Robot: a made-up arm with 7 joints. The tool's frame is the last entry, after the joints.
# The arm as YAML. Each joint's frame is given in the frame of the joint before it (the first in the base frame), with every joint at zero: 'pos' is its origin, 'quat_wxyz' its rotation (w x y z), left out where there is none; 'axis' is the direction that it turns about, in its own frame. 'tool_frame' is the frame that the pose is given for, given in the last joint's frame.
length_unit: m
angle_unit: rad
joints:
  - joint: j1
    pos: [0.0, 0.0, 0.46]
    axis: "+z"
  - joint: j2
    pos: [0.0, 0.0, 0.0]
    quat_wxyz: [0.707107, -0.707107, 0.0, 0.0]
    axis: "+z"
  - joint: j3
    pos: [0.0, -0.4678, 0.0]
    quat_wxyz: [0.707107, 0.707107, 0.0, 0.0]
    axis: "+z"
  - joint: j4
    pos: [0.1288, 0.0, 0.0]
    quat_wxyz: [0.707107, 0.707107, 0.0, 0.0]
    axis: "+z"
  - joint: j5
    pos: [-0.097, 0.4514, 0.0]
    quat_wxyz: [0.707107, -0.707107, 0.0, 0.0]
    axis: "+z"
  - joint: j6
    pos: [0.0, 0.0, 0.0]
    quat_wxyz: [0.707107, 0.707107, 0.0, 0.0]
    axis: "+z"
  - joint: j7
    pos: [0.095, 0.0, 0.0]
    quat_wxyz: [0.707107, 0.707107, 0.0, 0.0]
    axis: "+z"
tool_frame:
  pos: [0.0, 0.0, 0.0]
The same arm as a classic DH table. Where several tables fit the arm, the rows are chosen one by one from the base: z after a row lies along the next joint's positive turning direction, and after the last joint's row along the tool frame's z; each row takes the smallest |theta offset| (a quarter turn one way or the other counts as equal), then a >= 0, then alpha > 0; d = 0 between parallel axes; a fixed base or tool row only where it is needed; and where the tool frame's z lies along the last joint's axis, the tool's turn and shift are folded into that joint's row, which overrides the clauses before.
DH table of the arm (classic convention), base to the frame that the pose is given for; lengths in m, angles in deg. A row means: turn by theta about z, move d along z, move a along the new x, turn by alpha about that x. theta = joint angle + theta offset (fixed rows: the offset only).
j1: a 0, alpha -90, d 0.46, theta0 0
j2: a 0, alpha 90, d 0, theta0 0
j3: a 0.1288, alpha 90, d 0.4678, theta0 0
j4: a -0.097, alpha -90, d 0, theta0 0
j5: a 0, alpha 90, d 0.4514, theta0 0
j6: a 0.095, alpha 90, d 0, theta0 0
j7: a 0, alpha 0, d 0, theta0 0

